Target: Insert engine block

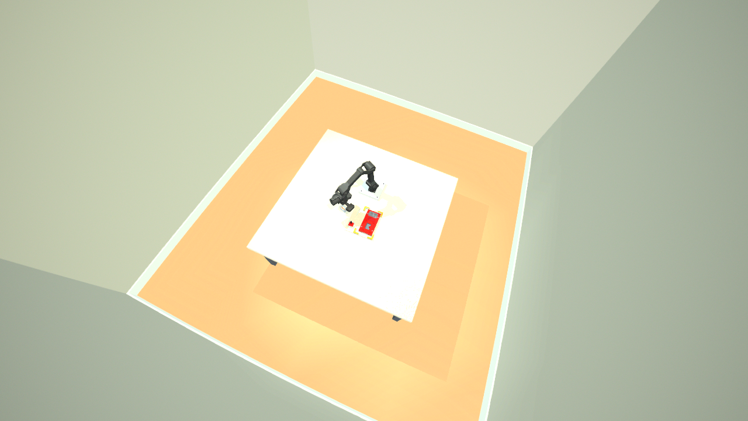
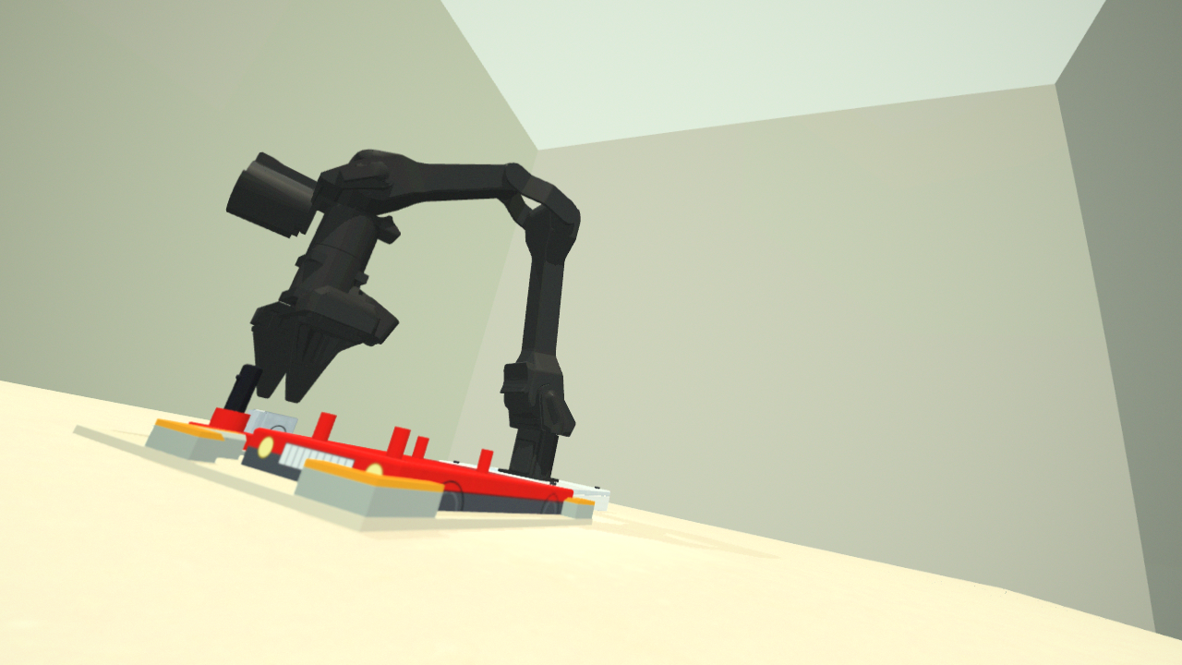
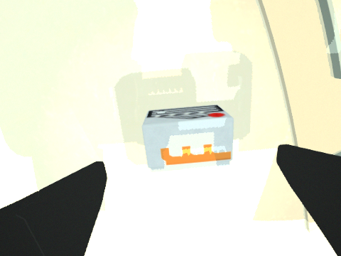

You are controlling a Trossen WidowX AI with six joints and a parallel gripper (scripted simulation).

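The engine block lies 3 cm below my gripper tip.
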